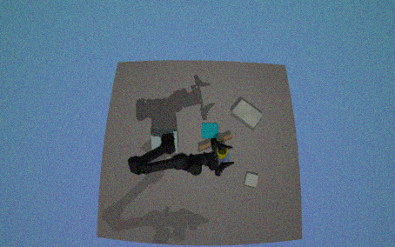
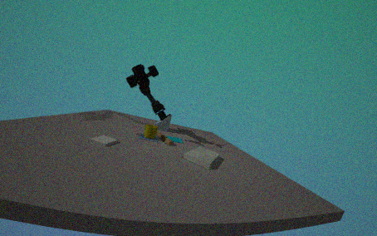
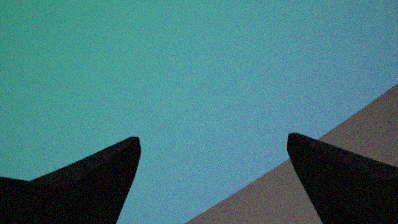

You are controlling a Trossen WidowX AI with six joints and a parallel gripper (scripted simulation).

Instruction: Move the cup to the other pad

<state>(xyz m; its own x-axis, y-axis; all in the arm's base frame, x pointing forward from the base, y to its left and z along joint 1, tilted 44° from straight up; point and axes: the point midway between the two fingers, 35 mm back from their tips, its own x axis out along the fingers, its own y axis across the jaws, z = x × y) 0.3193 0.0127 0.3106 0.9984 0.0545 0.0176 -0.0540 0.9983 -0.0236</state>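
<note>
The yellow cup lies 2 cm behind my gripper tip, 11 cm to the left of it and 32 cm below it. The rest, counted from my gripper tip: small pale block (15 cm ahead, 7 cm to the right, 35 cm below); large pale block (18 cm ahead, 37 cm to the left, 34 cm below); teal pad (8 cm behind, 28 cm to the left, 36 cm below).
</note>
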